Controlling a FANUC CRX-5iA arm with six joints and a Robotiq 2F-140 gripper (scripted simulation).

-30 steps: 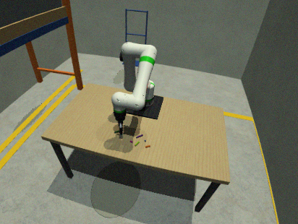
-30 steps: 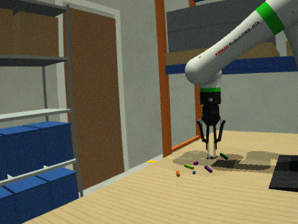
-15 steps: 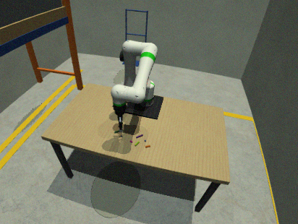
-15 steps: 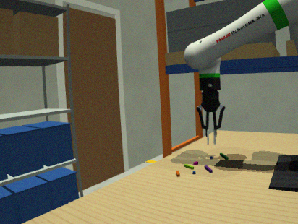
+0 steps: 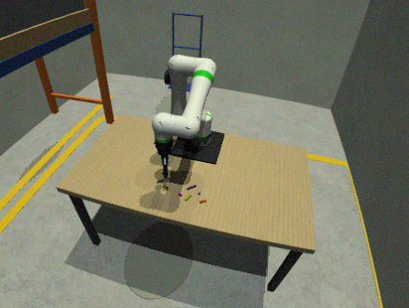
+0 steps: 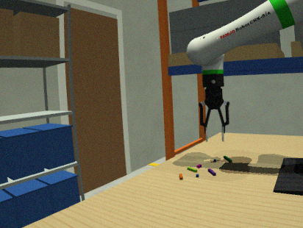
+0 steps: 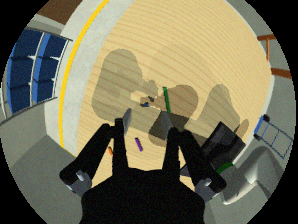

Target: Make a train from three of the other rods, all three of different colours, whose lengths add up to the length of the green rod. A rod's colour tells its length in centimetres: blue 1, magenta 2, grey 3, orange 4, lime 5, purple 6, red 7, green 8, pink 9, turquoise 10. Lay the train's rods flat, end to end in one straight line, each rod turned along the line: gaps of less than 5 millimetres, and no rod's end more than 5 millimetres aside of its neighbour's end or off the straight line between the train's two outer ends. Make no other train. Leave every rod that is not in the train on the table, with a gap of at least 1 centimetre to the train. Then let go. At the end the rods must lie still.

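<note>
Right now my hand is 3 cm short of the magenta rod, 10 cm to the right of it and 12 cm above it. Also, from my hand: green rod (5 cm behind, 4 cm to the right, 12 cm below); lime rod (4 cm ahead, 15 cm to the left, 12 cm below); purple rod (5 cm behind, 15 cm to the left, 12 cm below).
</note>
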